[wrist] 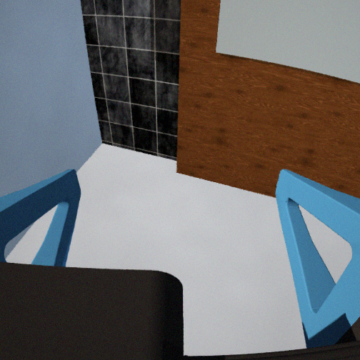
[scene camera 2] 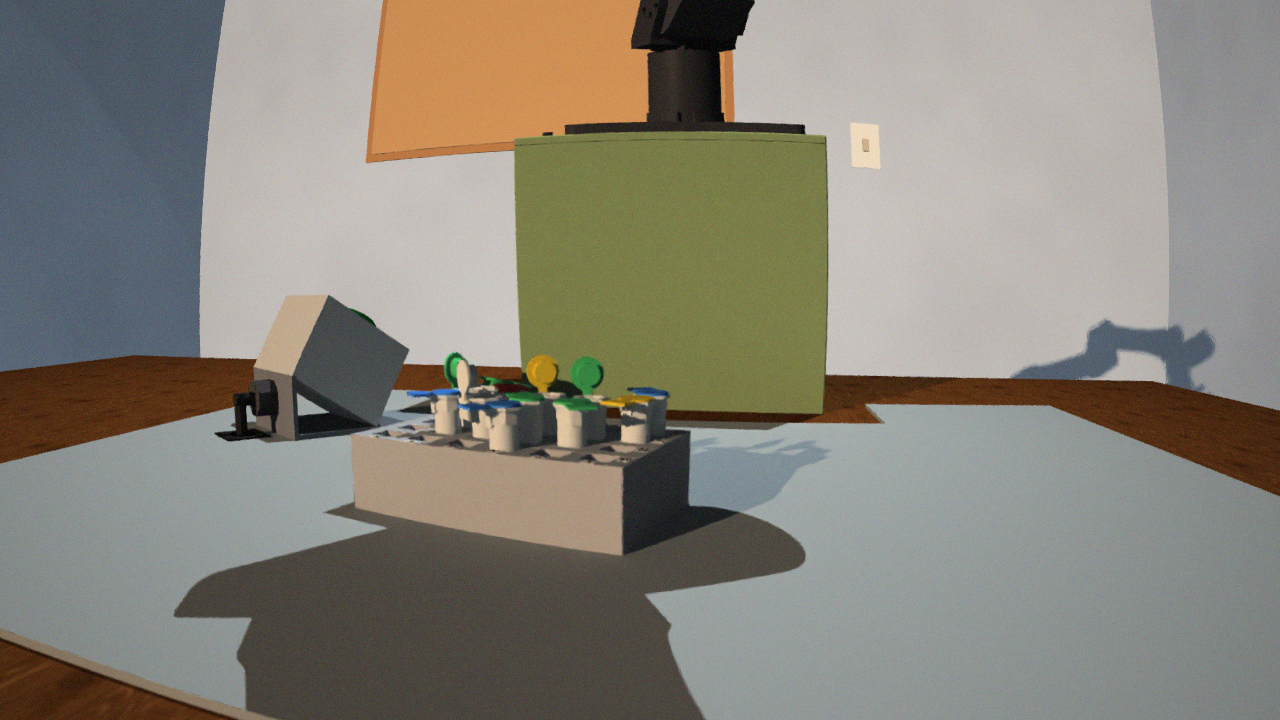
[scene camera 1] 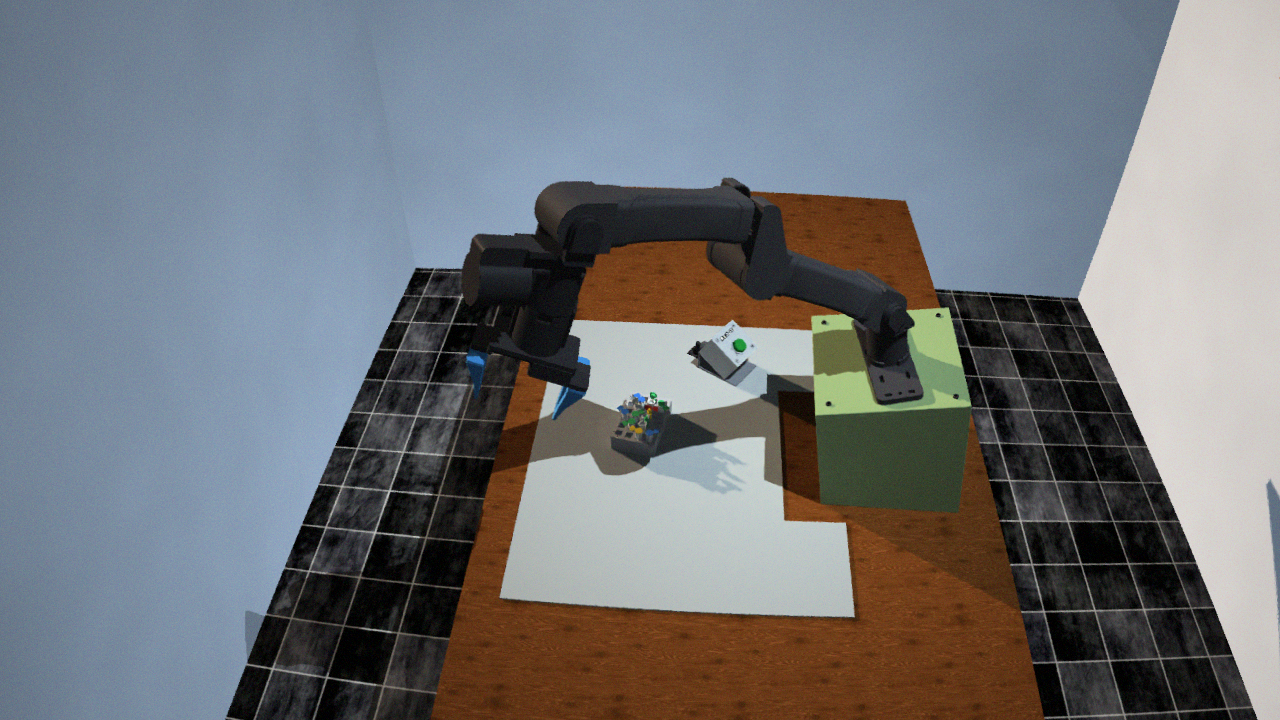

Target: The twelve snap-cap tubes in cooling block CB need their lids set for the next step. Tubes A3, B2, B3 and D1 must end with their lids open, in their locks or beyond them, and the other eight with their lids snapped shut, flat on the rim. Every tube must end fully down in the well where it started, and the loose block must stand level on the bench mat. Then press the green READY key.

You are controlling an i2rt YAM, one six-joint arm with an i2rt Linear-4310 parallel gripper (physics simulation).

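Places are measured from the arm's base along level axes (x ahead, y left, z up), in metres.
Where they show: gripper, fingertip midpoint: (scene camera 1: 515,406); arm's base, link origin: (scene camera 2: 685,133) (scene camera 1: 886,357).
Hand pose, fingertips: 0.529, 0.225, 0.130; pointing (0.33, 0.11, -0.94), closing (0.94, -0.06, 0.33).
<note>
Each offset is from my fingertips to the top centre of the thing, as dx, dy, dz. "spot": to the spot under its first point. Level surfaces: height alone.
The grey cooling block {-0.150, -0.291, -0.322} (scene camera 1: 631,445) (scene camera 2: 492,488) stands level on the pale bench mat {dz -0.352} (scene camera 1: 680,564) (scene camera 2: 984,537) (wrist: 300,35), with several capped tubes in it. In scene camera 2 a yellow lid {-0.162, -0.282, -0.295} (scene camera 2: 542,370), a green lid {-0.157, -0.265, -0.295} (scene camera 2: 587,374) and another green lid {-0.169, -0.320, -0.295} (scene camera 2: 452,368) stand upright. A blue lid {-0.122, -0.290, -0.306} (scene camera 2: 502,405), a front green lid {spot: -0.122, -0.265, -0.306} (scene camera 2: 576,404) and a front yellow lid {spot: -0.135, -0.249, -0.306} (scene camera 2: 626,400) lie roughly flat; whether they are snapped is unclear. Well labels are unreadable. The green READY key (scene camera 1: 739,345) (scene camera 2: 362,317) is on a tilted box. My gripper (scene camera 1: 516,408) (wrist: 177,180) is open and empty, left of the block.
The arm stands on a green pedestal (scene camera 1: 890,456) (scene camera 2: 671,268) and arches above the mat. The tilted key box {spot: -0.298, -0.415, -0.287} (scene camera 1: 723,353) (scene camera 2: 344,358) stands behind the block. The wooden table {dz -0.354} (scene camera 1: 742,667) (wrist: 240,115) ends near my fingers, with dark floor tiles (scene camera 1: 358,537) (wrist: 135,75) beyond.
</note>
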